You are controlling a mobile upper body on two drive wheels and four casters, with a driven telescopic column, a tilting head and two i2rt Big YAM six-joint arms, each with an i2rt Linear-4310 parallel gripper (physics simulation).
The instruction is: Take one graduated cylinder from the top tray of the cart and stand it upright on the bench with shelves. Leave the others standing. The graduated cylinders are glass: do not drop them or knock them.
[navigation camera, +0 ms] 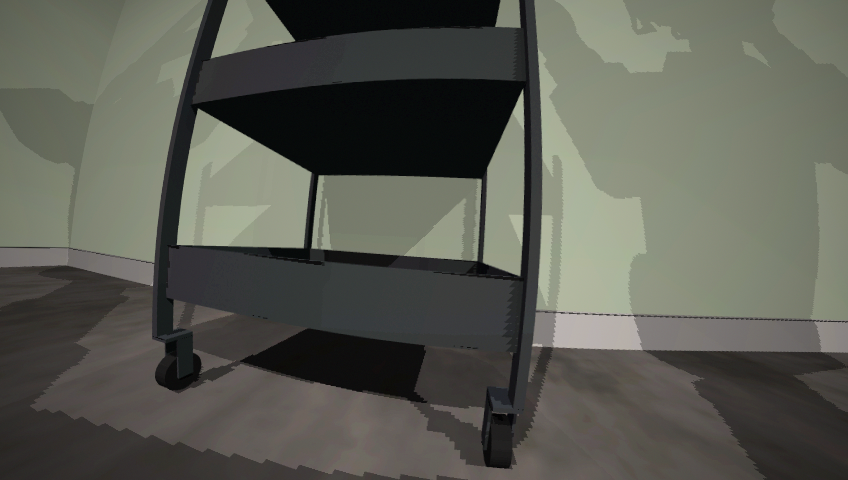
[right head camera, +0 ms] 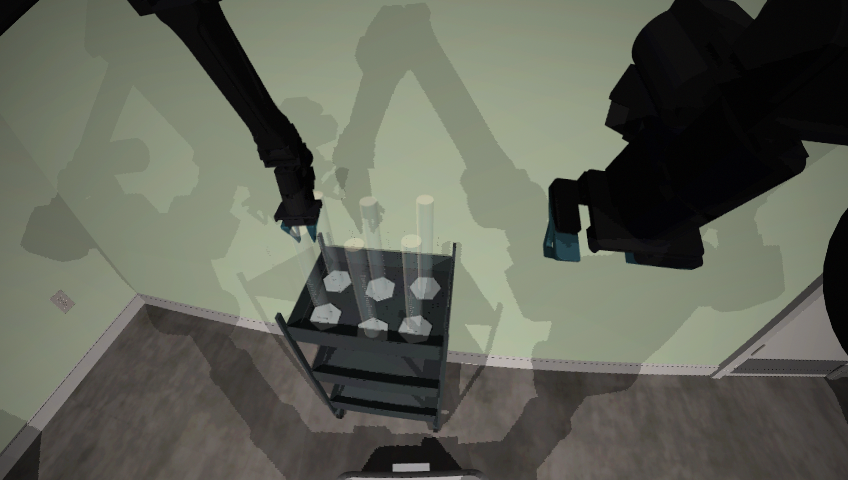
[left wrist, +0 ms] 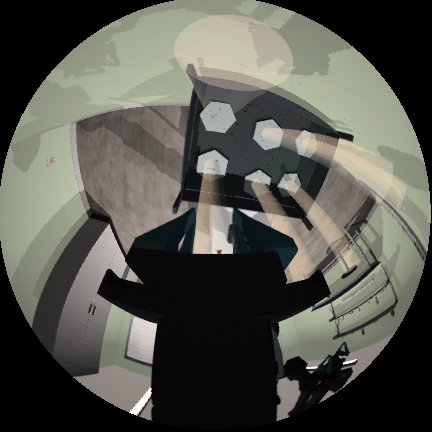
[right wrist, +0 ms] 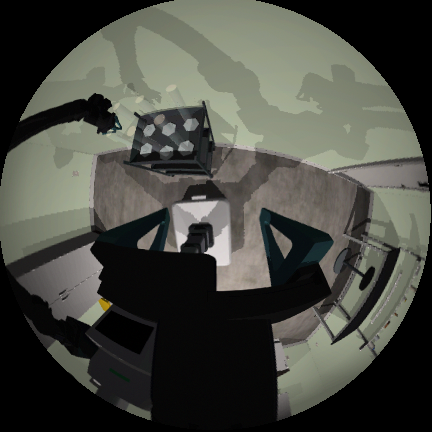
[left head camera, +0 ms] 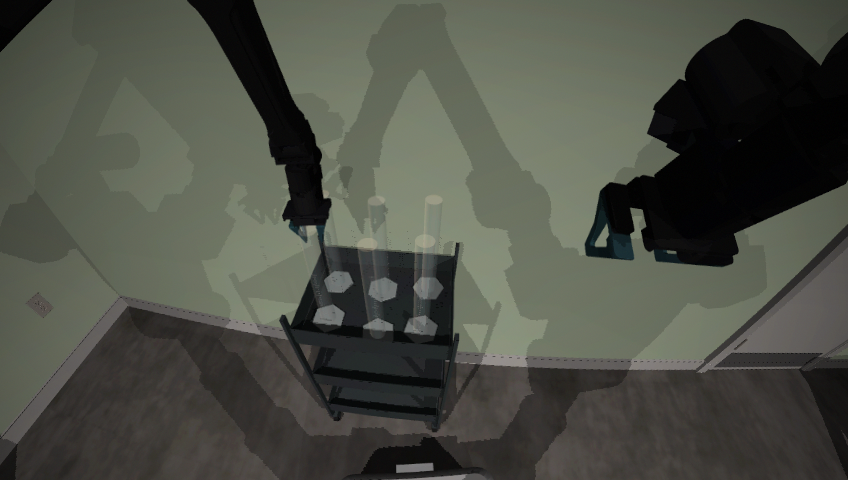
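Several clear graduated cylinders with pale hexagonal bases stand upright in the top tray of the dark cart. My left gripper is narrowed around the upper part of the front-left graduated cylinder, and the fingers appear to touch its sides. Its base still rests on the tray. Other graduated cylinders, such as the back-right one, stand apart from the fingers. My right gripper is wide open and empty, well right of the cart.
A bench with shelves shows at the right of both wrist views, with a round stool beside it. A green wall rises behind the cart. A grey cabinet stands at the left of the left wrist view.
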